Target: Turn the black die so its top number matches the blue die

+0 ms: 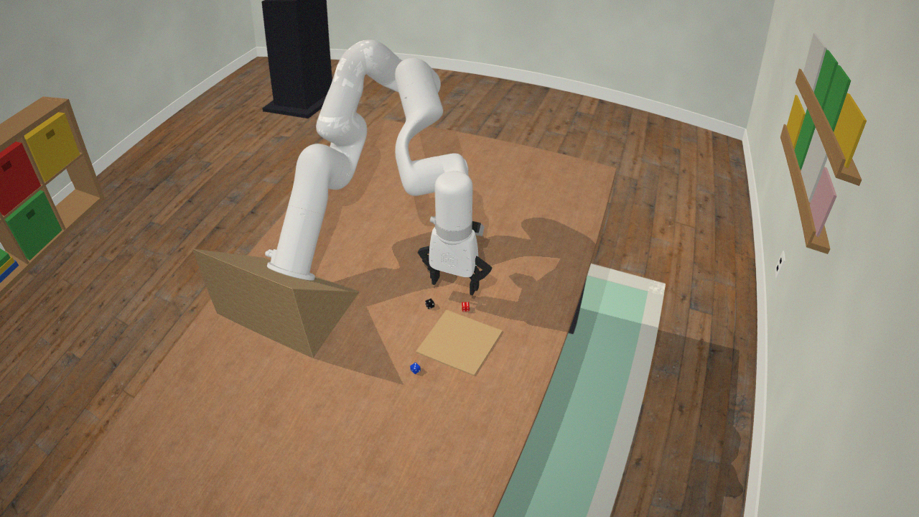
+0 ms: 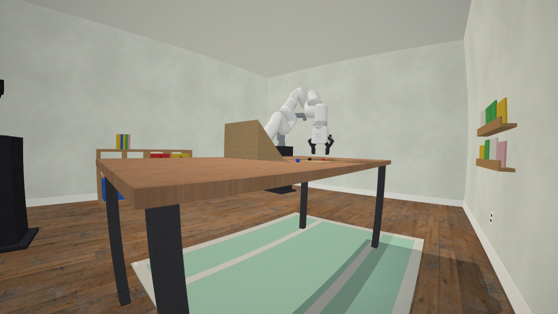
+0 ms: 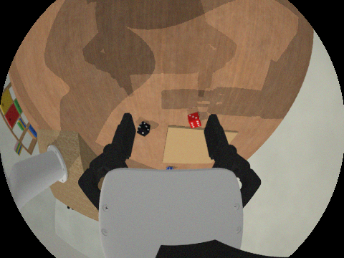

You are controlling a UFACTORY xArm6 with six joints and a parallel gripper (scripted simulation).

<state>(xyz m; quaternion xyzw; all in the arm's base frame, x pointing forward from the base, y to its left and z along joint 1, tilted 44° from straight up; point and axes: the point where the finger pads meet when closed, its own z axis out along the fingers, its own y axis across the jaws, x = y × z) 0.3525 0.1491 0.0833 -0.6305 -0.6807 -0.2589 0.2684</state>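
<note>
My hand is 40 mm short of the red die, 40 mm above it and 20 mm to the left of it. Round my hand: blue die 230 mm to the right, 40 mm below, 20 mm ahead; tan mat 120 mm to the right, 70 mm ahead, 50 mm below; black die 50 mm to the right, 40 mm below, 40 mm behind.
</note>
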